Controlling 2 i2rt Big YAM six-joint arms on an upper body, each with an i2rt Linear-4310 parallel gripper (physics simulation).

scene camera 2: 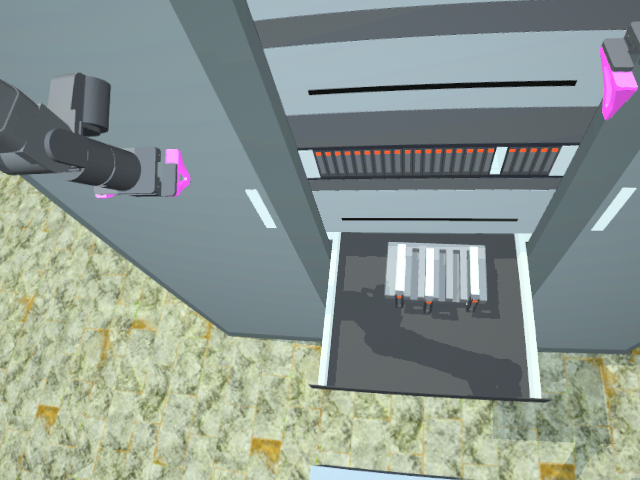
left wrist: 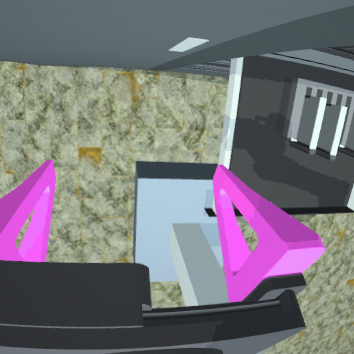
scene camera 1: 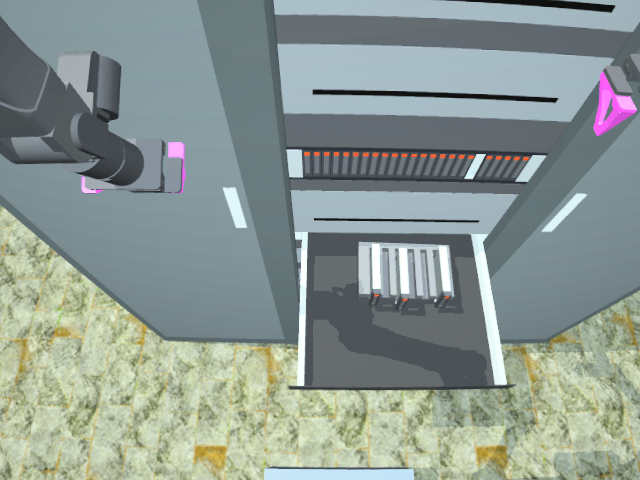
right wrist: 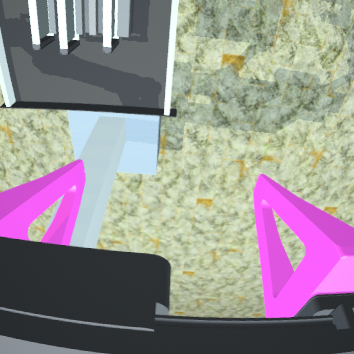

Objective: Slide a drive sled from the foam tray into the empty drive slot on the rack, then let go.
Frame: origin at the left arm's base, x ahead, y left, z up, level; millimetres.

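Seen in the pictures: left gripper, fingertip midpoint: (scene camera 2: 162, 181) (left wrist: 136, 169) (scene camera 1: 152, 176); right gripper, fingertip midpoint: (scene camera 1: 628, 134) (right wrist: 170, 175).
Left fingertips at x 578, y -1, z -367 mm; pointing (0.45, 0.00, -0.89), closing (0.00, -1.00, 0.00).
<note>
A point is followed by its place in that frame.
The pale grey foam tray (scene camera 1: 363, 271) @[x 591, y -354, z -746 mm] (scene camera 2: 390, 273) @[x 588, y -353, z -746 mm] stands at the back of the pulled-out drawer. Three white drive sleds (scene camera 1: 375, 268) @[x 575, y -374, z -691 mm] (scene camera 2: 429, 271) @[x 571, y -435, z -691 mm] (right wrist: 62, 25) @[x 564, y -437, z -691 mm] with orange-marked front ends sit upright in it, with bare grooves between them. Above the drawer, a row of dark drives (scene camera 1: 387, 166) @[x 700, y -380, z -499 mm] (scene camera 2: 403, 164) @[x 701, y -381, z -501 mm] with orange tops crosses the rack (scene camera 1: 403, 204) @[x 701, y -435, z -632 mm] (scene camera 2: 429, 201) @[x 701, y -434, z -627 mm]. I cannot tell which slot is empty. My left gripper (scene camera 1: 135, 184) (scene camera 2: 143, 190) (left wrist: 136, 169) @[x 578, y 0, z -367 mm] is open and empty, left of the drawer. My right gripper (right wrist: 170, 175) @[x 579, y -664, z -254 mm] is open and empty, right of it; one finger shows in the scene views.
The drawer has pale side rails (scene camera 1: 302, 320) @[x 481, y -217, z -769 mm] (scene camera 2: 329, 320) @[x 481, y -222, z -770 mm] and a dark front edge (scene camera 1: 403, 386) @[x 339, y -431, z -765 mm] (scene camera 2: 429, 394) @[x 337, y -439, z -772 mm]. Large grey cabinet panels (scene camera 1: 206, 248) @[x 681, y 35, z -820 mm] (scene camera 2: 242, 263) @[x 681, y 77, z -921 mm] flank the rack. A pale blue base (scene camera 1: 338, 474) @[x 141, y -329, z -1508 mm] (left wrist: 155, 210) @[x -21, y -169, z -1508 mm] (right wrist: 140, 155) @[x -351, y -496, z -1508 mm] with a grey column stands in front of the drawer.
</note>
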